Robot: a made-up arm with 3 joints.
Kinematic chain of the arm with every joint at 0, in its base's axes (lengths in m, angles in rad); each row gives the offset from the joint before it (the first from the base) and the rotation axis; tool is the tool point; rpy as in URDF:
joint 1: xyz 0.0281 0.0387 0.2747 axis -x
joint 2: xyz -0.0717 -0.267 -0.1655 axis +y
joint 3: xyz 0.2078 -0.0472 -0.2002 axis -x
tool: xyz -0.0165 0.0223 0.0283 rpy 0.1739 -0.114 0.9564
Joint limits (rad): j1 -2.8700..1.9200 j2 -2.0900..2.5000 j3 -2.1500..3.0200
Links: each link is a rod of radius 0.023 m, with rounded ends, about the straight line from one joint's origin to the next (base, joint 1, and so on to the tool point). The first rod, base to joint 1, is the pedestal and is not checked.
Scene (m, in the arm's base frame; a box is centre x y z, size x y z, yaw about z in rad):
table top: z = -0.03
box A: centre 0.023 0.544 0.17 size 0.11 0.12 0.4 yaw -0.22
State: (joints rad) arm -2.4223 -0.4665 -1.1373
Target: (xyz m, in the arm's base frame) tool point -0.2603 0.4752 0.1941
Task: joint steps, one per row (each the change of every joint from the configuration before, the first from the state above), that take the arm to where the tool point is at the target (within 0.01 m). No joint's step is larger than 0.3 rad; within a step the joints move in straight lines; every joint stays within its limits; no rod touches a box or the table.
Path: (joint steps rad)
1: -0.1119 0.1864 0.2783
2: -0.1120 0.1865 0.2783
3: -0.1119 0.1864 0.2783
4: -0.1119 0.1864 0.2782
5: 0.1079 0.2658 -0.1766
6: 0.1080 0.2657 -0.1767
7: 0.1079 0.2657 -0.1767
8: 0.1080 0.2658 -0.1767
9: 0.1079 0.2657 -0.1766
10: 0.1080 0.2658 -0.1767

